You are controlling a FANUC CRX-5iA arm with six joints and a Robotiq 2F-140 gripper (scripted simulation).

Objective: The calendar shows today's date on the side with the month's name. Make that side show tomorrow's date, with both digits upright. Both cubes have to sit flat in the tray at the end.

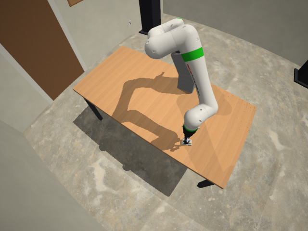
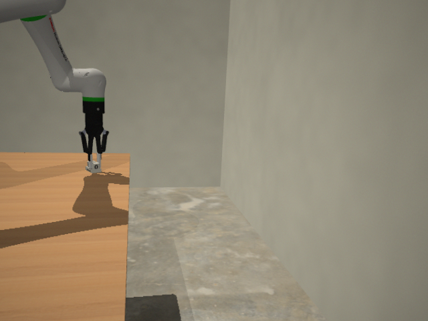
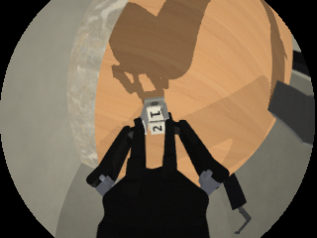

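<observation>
Right now my hand is 10 mm past the calendar tray, 20 mm to the right of it and 40 mm above it. The rest, counted from my hand: white date cube (30 mm below).
</observation>
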